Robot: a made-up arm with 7 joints. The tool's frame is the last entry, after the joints. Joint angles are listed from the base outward.
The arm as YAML. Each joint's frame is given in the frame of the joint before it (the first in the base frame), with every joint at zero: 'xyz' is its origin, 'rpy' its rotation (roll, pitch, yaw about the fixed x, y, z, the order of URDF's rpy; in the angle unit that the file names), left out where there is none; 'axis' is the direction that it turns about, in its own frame. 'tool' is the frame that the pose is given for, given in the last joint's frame.
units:
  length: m
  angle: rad
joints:
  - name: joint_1
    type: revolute
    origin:
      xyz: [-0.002, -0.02, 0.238]
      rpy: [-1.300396, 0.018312, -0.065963]
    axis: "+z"
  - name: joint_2
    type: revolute
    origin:
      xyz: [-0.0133, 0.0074, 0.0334]
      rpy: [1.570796, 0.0, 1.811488]
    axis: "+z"
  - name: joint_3
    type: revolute
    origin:
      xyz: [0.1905, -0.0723, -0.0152]
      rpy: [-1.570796, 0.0, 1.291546]
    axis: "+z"
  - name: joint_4
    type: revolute
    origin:
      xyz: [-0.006, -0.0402, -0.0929]
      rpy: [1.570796, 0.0, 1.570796]
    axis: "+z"
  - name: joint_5
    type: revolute
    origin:
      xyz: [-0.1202, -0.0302, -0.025]
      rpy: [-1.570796, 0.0, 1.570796]
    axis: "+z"
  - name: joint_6
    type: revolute
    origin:
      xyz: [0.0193, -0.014, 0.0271]
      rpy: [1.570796, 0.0, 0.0]
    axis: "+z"
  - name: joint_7
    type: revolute
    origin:
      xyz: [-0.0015, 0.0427, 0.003]
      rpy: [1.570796, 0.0, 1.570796]
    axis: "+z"
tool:
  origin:
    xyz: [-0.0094, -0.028, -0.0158]
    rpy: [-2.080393, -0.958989, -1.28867]
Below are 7 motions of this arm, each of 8 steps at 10 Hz.
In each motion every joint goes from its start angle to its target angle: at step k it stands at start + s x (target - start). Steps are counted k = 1, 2, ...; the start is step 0. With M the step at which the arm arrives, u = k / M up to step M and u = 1 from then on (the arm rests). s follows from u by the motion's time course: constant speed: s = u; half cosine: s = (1 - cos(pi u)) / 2; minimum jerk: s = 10 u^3 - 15 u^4 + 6 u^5.
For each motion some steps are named. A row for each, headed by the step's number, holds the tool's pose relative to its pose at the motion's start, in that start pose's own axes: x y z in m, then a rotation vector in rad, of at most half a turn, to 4 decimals.
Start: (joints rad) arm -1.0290 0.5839 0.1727 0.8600 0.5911 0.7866 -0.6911
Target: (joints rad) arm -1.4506 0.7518 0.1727 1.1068 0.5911 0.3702 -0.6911
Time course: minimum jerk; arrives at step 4
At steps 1, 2, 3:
1: 0.0041 -0.0133 -0.0113 0.0422 0.0296 0.0187
2: 0.0162 -0.0602 -0.0598 0.2045 0.1412 0.0858
3: 0.0218 -0.0999 -0.1145 0.3684 0.2506 0.1456

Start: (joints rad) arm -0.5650 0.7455 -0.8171 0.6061 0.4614 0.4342 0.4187
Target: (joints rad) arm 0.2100 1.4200 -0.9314 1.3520 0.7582 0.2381 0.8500
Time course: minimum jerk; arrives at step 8
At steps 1, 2, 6, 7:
1: -0.0052 0.0082 -0.0006 -0.0073 -0.0115 0.0206
2: -0.0362 0.0514 -0.0064 -0.0445 -0.0692 0.1368
6: -0.4284 0.2000 -0.1671 -0.2275 -0.1774 1.3553
7: -0.4717 0.1834 -0.1842 -0.2345 -0.1455 1.4945

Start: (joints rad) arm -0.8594 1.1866 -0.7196 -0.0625 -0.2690 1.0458 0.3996
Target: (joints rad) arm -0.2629 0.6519 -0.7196 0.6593 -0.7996 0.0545 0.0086
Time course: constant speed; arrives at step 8
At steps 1, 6, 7, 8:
1: 0.0134 0.0383 0.0006 -0.1622 0.1165 -0.0081
6: 0.0382 0.2364 -0.0565 -0.8805 0.5138 -0.3059
7: 0.0347 0.2733 -0.0794 -0.9865 0.5472 -0.4072
8: 0.0286 0.3082 -0.1059 -1.0742 0.5631 -0.5160

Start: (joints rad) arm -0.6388 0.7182 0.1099 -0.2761 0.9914 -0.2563 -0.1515
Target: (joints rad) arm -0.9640 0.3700 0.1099 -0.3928 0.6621 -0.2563 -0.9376
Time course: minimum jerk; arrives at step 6
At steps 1, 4, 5, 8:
1: 0.0019 -0.0036 0.0024 -0.0067 0.0112 -0.0149
4: 0.0294 -0.0894 0.0454 -0.0381 0.3677 -0.2415
5: 0.0322 -0.1108 0.0527 -0.0161 0.4727 -0.2588
8: 0.0326 -0.1152 0.0541 -0.0103 0.4946 -0.2603

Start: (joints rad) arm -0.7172 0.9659 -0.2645 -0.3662 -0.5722 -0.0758 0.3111
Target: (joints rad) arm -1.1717 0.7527 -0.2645 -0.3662 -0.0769 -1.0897 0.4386
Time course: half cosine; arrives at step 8
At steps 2, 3, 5, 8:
2: 0.0176 -0.0062 0.0188 0.1416 0.1837 0.0273
3: 0.0388 -0.0131 0.0363 0.2897 0.3925 0.0560
5: 0.0916 -0.0266 0.0647 0.5963 0.9066 0.1204
8: 0.1326 -0.0326 0.0769 0.7897 1.3419 0.1746

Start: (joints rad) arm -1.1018 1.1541 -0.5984 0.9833 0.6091 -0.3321 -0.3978
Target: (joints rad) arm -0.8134 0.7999 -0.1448 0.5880 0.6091 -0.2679 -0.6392
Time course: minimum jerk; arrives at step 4
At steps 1, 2, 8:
1: 0.0170 -0.0068 0.0016 0.0244 0.0500 -0.0097
2: 0.0775 -0.0259 -0.0007 0.1078 0.2302 -0.0640
8: 0.1389 -0.0344 -0.0180 0.1881 0.4233 -0.1709

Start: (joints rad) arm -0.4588 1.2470 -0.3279 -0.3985 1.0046 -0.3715 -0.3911
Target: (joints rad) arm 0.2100 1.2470 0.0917 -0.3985 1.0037 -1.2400 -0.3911
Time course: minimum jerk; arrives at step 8
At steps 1, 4, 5, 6, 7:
1: 0.0018 0.0004 -0.0014 0.0036 0.0124 0.0033
4: 0.0492 0.0102 -0.0522 0.1285 0.3885 0.0876
5: 0.0666 0.0130 -0.0804 0.1968 0.5649 0.1162
6: 0.0774 0.0145 -0.1034 0.2538 0.7003 0.1331
7: 0.0820 0.0150 -0.1155 0.2845 0.7695 0.1401

